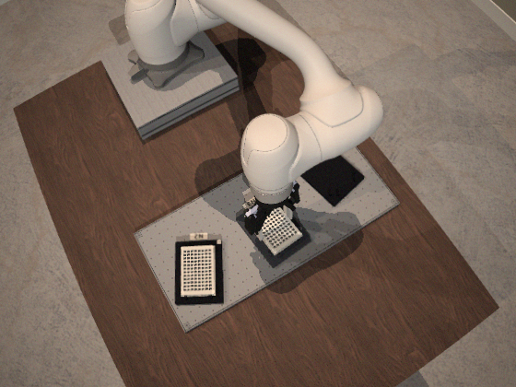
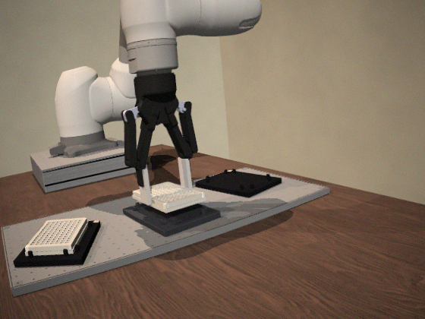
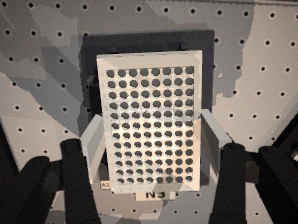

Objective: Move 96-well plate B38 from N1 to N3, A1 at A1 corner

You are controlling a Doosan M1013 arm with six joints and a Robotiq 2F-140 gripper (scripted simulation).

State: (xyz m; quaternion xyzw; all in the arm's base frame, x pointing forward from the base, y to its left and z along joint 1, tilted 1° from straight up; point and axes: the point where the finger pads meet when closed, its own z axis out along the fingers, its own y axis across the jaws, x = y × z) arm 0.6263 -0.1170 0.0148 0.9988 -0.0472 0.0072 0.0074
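The white 96-well plate B38 lies 2 cm below my hand. The rest, counted from my hand: N3 label (10 cm behind, 1 cm to the left, 6 cm below); N2 label (12 cm behind, 15 cm to the right, 6 cm below); dark grey landing nest N3 (6 cm below).
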